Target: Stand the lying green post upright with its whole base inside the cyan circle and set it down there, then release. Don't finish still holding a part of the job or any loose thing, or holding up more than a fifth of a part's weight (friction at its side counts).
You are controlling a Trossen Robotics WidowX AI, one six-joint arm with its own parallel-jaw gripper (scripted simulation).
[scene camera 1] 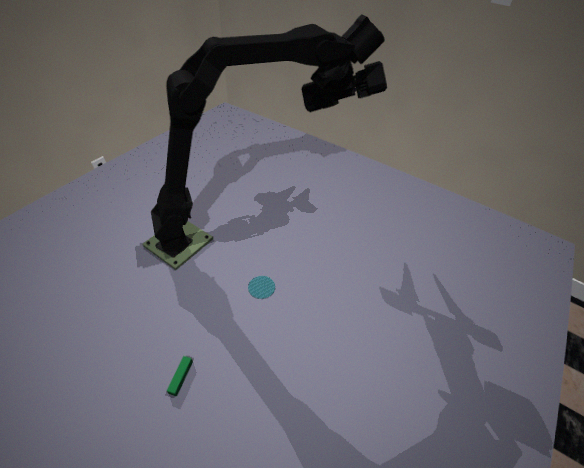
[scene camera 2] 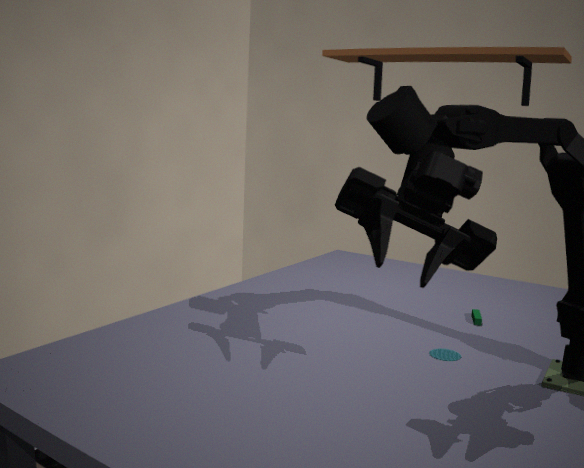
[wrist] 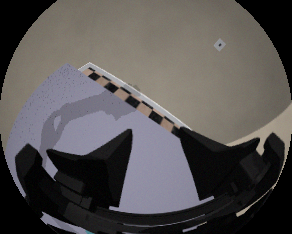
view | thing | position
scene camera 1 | my gripper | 348, 98
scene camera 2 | my gripper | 401, 275
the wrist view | my gripper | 156, 131
